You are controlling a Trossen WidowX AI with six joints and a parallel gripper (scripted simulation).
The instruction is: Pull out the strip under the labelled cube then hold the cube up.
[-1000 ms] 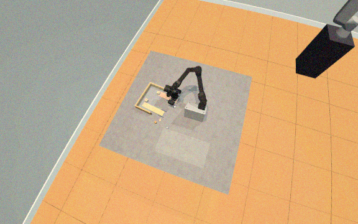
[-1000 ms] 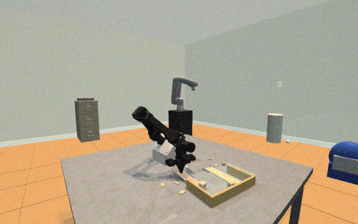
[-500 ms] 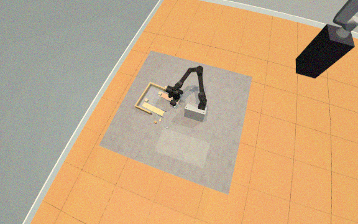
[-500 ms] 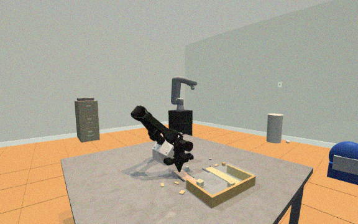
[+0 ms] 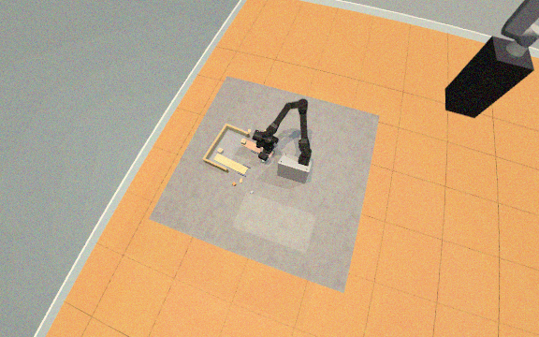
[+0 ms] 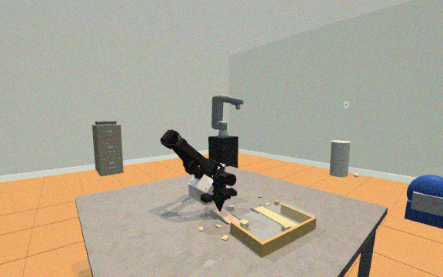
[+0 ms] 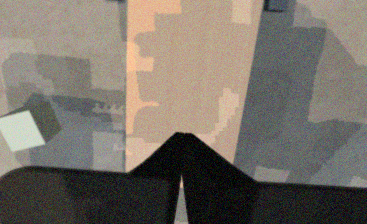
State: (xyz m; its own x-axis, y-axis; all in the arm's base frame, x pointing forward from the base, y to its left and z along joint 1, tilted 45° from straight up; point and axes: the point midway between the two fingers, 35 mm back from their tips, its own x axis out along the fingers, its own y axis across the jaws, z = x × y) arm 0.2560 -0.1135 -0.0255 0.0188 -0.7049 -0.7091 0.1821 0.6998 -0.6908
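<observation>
The strip lies 9 cm ahead of my gripper tip and 2 cm to the right of it. From my gripper tip the other things lie so: pale cube (2 cm ahead, 7 cm to the left).
</observation>
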